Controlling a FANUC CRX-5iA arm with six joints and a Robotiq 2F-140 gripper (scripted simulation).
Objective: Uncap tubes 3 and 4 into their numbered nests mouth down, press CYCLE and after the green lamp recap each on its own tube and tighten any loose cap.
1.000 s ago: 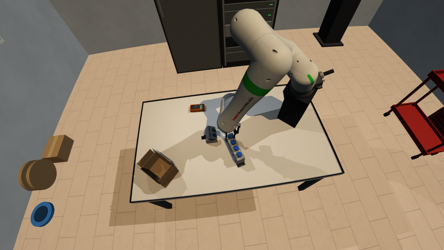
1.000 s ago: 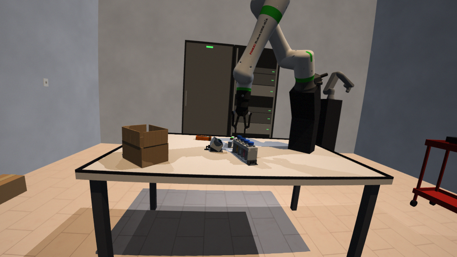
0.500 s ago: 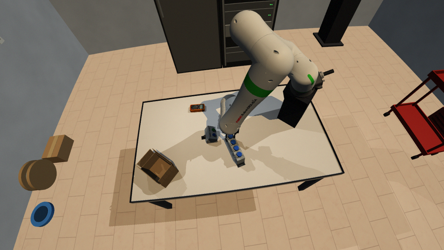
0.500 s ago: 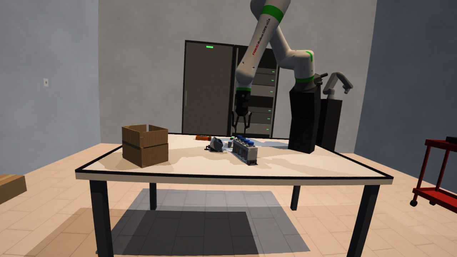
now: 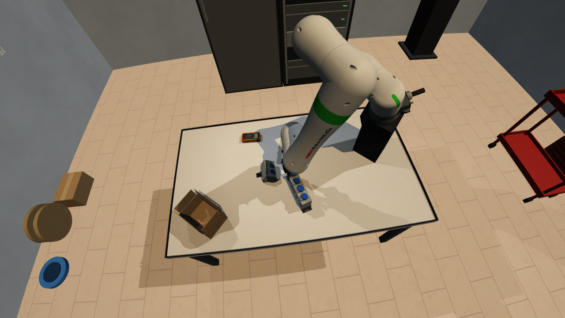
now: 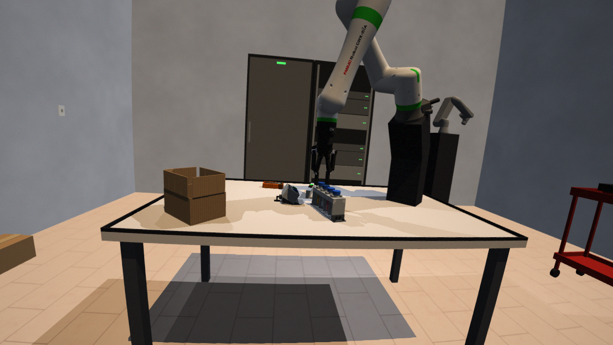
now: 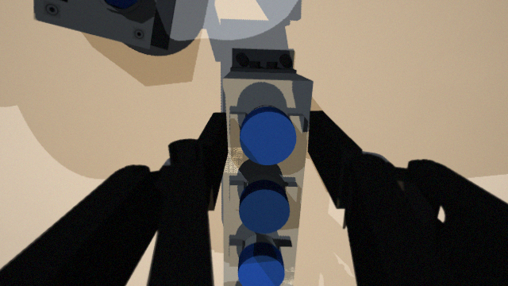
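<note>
The blue cap lies 1 cm behind my hand, 5 cm to the left of it and 3 cm below it. Also, from my hand: blue cycle key 12 cm ahead, 6 cm to the right, 8 cm below; then key housing 14 cm ahead, 8 cm to the right, 9 cm below; then green ready key 12 cm ahead, 10 cm to the right, 8 cm below.
</note>
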